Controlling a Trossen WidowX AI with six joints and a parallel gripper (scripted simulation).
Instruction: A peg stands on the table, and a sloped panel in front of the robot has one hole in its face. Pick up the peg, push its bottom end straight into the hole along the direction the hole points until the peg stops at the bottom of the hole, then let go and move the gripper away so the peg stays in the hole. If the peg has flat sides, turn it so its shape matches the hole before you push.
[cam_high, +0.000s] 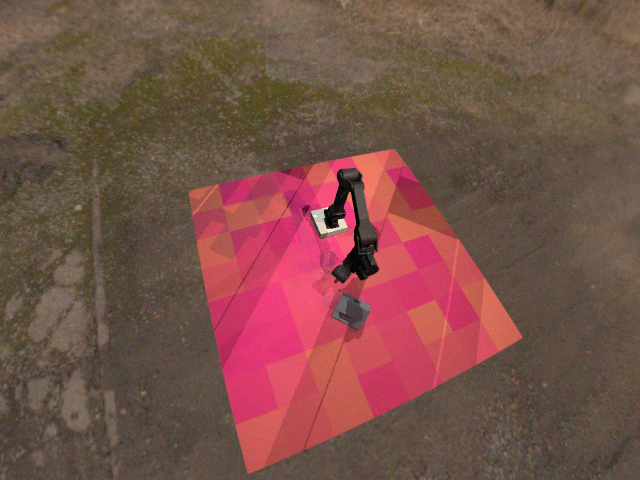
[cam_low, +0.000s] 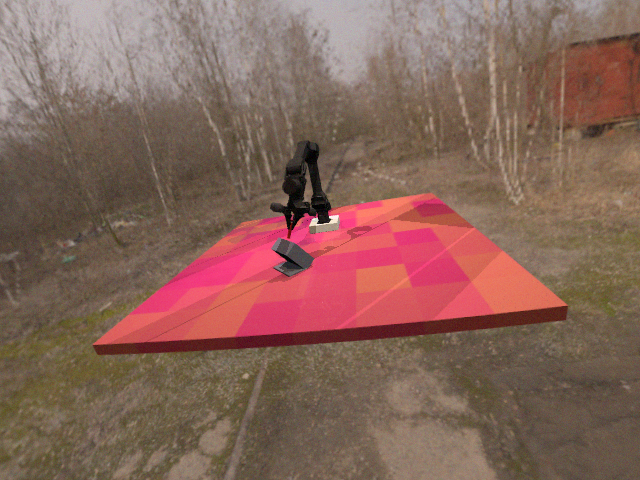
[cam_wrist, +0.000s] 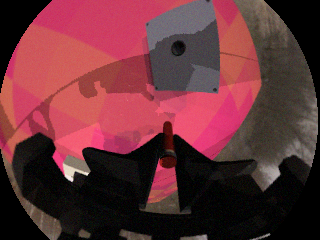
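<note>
Now: gripper tip 12 cm short of the grey sloped panel, 4 cm to the right of it and 6 cm above it. The rest, counted from my gripper tip: red peg (1 cm to the left, 2 cm above).
</note>
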